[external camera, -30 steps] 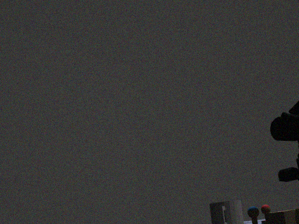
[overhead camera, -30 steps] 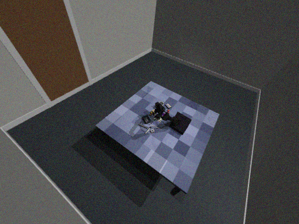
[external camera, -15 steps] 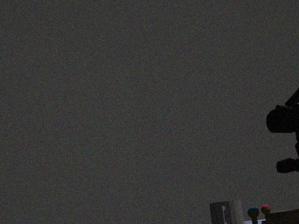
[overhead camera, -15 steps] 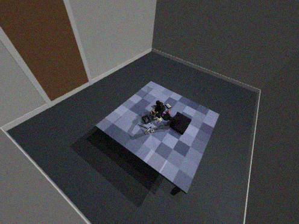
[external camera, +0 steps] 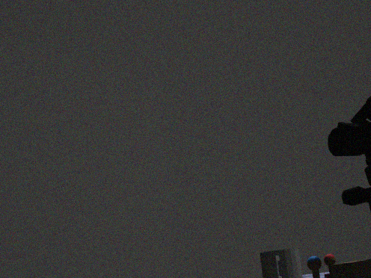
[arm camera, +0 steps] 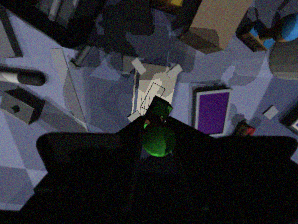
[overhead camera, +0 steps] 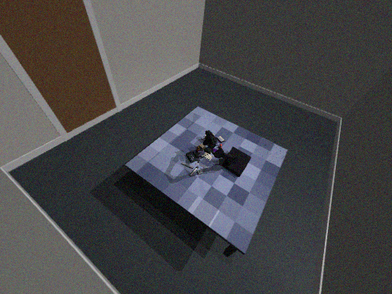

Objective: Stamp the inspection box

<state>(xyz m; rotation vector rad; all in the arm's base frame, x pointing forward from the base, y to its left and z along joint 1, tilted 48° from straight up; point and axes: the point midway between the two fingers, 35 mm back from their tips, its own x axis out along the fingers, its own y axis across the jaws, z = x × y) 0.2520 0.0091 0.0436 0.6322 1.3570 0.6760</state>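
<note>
My gripper tip is now 90 mm above the card. From my gripper tip the other things lie so: ink pad (20 mm behind, 110 mm to the right, 90 mm below); tan box (120 mm ahead, 60 mm to the right, 70 mm below); green-knobbed stamp (right at my gripper tip).
</note>
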